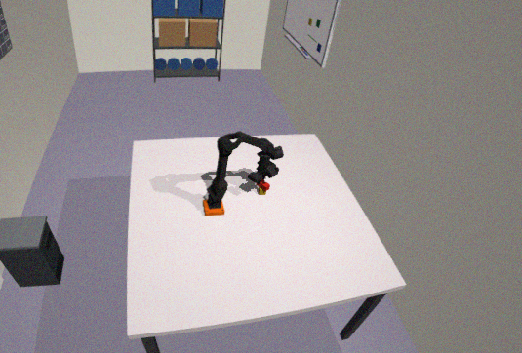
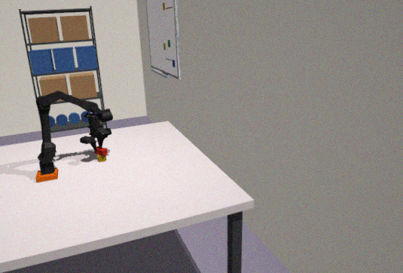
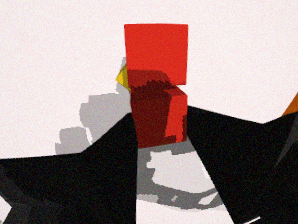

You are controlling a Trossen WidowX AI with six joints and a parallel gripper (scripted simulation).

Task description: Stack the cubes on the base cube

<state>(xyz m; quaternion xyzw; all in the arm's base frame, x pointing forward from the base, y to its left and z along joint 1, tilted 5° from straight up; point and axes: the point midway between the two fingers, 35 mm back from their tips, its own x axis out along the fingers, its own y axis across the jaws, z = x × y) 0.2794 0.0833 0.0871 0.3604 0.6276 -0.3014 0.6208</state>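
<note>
Now: the red cube 20 mm ahead of my gripper tip and 30 mm to the right of it. From my gripper tip the other things lie so: yellow base cube 10 mm ahead, 20 mm to the right, 40 mm below.
</note>
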